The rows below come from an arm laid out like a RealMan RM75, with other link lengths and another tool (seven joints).
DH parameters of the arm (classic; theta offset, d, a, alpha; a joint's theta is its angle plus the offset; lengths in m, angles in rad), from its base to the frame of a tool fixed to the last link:
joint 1: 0 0.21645 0 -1.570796
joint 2: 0 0 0 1.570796
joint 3: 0 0.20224 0 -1.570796
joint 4: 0 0 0 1.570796
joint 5: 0 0.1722 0 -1.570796
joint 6: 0 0 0 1.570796
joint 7: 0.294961 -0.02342 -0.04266 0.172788
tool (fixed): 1.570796 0.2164 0 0
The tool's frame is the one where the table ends.
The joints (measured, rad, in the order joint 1, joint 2, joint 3, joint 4, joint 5, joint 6, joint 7), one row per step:
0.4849 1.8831 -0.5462 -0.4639 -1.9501 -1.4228 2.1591
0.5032 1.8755 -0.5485 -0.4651 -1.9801 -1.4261 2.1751
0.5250 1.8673 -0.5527 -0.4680 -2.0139 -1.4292 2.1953
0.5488 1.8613 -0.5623 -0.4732 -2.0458 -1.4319 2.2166
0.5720 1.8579 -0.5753 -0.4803 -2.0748 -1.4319 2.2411
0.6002 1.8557 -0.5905 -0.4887 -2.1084 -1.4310 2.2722
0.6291 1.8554 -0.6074 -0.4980 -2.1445 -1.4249 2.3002
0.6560 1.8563 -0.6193 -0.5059 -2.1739 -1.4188 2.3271
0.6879 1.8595 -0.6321 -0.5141 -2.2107 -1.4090 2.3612
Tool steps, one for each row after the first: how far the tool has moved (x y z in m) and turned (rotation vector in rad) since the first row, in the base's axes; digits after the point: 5 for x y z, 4 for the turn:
-0.00227 0.00233 -0.00089 -0.0256 -0.0171 0.0065
-0.00506 0.00525 -0.00170 -0.0545 -0.0379 0.0134
-0.00903 0.00862 -0.00328 -0.0852 -0.0604 0.0233
-0.01298 0.01193 -0.00532 -0.1147 -0.0825 0.0301
-0.01790 0.01590 -0.00798 -0.1480 -0.1075 0.0359
-0.02233 0.02025 -0.01060 -0.1784 -0.1405 0.0422
-0.02706 0.02477 -0.01249 -0.2000 -0.1656 0.0460
-0.03225 0.02984 -0.01519 -0.2240 -0.1952 0.0463

